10 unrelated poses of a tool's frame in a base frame.
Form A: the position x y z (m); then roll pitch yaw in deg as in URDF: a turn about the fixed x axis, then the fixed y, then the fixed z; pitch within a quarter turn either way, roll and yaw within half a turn.
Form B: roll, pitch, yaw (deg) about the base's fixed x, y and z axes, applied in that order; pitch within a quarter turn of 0, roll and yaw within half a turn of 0; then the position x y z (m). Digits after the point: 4 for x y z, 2 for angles.
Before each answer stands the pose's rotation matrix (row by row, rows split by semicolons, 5 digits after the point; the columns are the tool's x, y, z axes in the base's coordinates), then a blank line. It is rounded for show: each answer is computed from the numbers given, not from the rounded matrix.
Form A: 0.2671, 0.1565, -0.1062, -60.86, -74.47, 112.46
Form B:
-0.10229 -0.77151 -0.62794; 0.24743 0.59168 -0.76726; 0.96349 -0.23386 0.13038

-60.86, -74.47, 112.46, 0.2671, 0.1565, -0.1062
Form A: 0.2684, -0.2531, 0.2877, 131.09, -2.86, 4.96
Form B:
0.99501 0.01936 0.09783; 0.08635 -0.65803 -0.74802; 0.04990 0.75274 -0.65643

131.09, -2.86, 4.96, 0.2684, -0.2531, 0.2877
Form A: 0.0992, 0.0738, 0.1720, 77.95, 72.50, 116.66
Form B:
-0.13493 -0.60507 0.78466; 0.26874 0.73987 0.61674; -0.95372 0.29408 0.06278

77.95, 72.50, 116.66, 0.0992, 0.0738, 0.1720
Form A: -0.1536, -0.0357, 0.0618, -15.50, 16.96, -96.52
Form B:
-0.10861 0.96625 0.23359; -0.95032 -0.03197 -0.30962; -0.29170 -0.25562 0.92172

-15.50, 16.96, -96.52, -0.1536, -0.0357, 0.0618
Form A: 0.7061, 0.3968, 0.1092, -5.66, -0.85, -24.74
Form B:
0.90812 0.41779 0.02787; -0.41846 0.90318 0.09575; 0.01483 -0.09861 0.99502

-5.66, -0.85, -24.74, 0.7061, 0.3968, 0.1092
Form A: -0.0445, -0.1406, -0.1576, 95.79, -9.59, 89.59
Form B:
0.00706 0.09969 0.99499; 0.98600 -0.16646 0.00969; 0.16660 0.98099 -0.09947

95.79, -9.59, 89.59, -0.0445, -0.1406, -0.1576
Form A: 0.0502, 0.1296, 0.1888, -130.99, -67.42, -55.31
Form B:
0.21853 -0.14267 0.96534; -0.31572 -0.94638 -0.06839; 0.92334 -0.28983 -0.25186

-130.99, -67.42, -55.31, 0.0502, 0.1296, 0.1888
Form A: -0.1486, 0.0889, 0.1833, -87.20, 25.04, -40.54
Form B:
0.68853 -0.28952 0.66492; -0.58889 0.31190 0.74561; -0.42325 -0.90493 0.04426

-87.20, 25.04, -40.54, -0.1486, 0.0889, 0.1833
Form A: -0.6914, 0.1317, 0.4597, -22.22, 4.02, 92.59
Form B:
-0.04508 -0.92359 -0.38071; 0.99652 -0.06832 0.04774; -0.07010 -0.37723 0.92346

-22.22, 4.02, 92.59, -0.6914, 0.1317, 0.4597
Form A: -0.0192, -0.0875, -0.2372, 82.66, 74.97, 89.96
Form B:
0.00018 -0.12709 0.99189; 0.25932 0.95796 0.12269; -0.96579 0.25720 0.03313

82.66, 74.97, 89.96, -0.0192, -0.0875, -0.2372
